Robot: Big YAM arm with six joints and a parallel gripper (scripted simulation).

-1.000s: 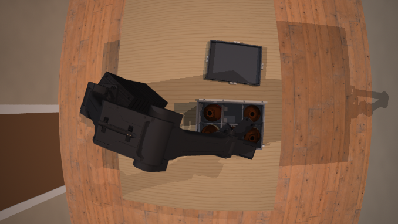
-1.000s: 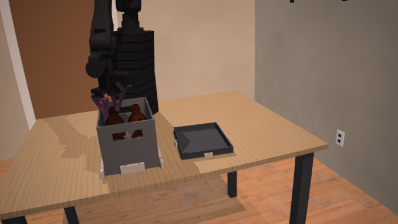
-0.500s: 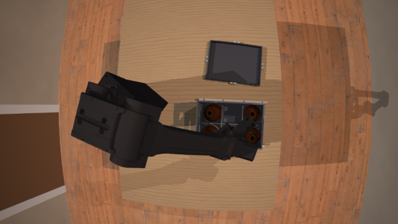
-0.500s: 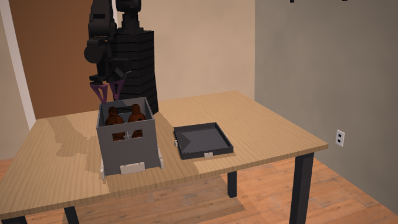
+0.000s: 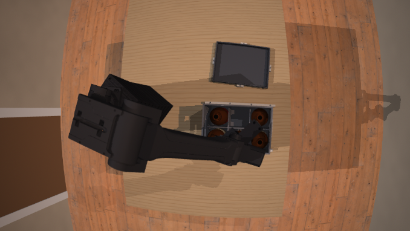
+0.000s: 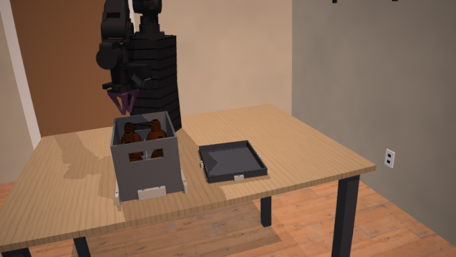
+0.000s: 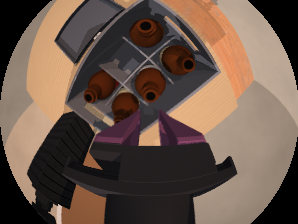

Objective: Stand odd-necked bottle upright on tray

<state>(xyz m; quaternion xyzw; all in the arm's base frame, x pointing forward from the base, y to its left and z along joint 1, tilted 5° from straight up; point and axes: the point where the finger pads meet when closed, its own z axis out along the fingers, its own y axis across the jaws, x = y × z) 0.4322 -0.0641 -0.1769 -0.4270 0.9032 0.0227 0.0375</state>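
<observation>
Right now my hand is 15 cm above the grey crate, 4 cm to the right of it and 1 cm past it. Also, from my hand: dark tray (32 cm to the left, 22 cm below, 3 cm behind).
</observation>
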